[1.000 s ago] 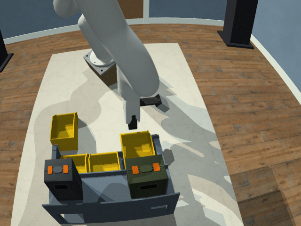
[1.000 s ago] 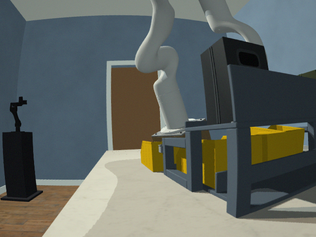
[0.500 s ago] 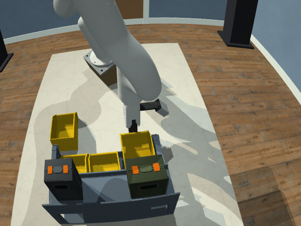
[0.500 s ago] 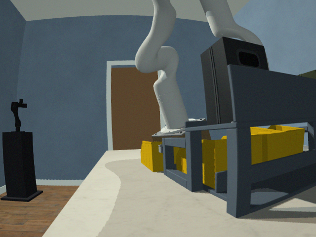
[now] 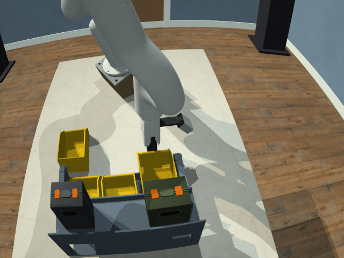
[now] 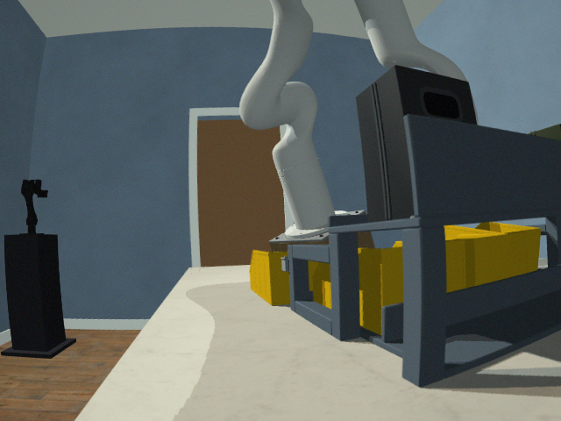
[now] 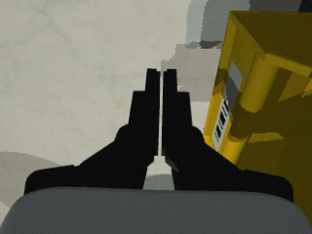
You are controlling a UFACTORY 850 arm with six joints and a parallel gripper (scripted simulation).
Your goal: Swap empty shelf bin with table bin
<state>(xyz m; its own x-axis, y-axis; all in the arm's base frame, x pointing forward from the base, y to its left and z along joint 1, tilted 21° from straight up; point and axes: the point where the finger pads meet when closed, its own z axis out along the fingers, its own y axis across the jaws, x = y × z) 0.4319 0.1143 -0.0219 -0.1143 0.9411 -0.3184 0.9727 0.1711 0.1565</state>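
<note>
The shelf lip lies 90 mm ahead of my hand, 100 mm to the right of it and 30 mm below it. Round my hand: dark grey case 290 mm ahead, 200 mm to the right, 120 mm above; then green case 270 mm ahead, 30 mm to the left, 100 mm above.
</note>
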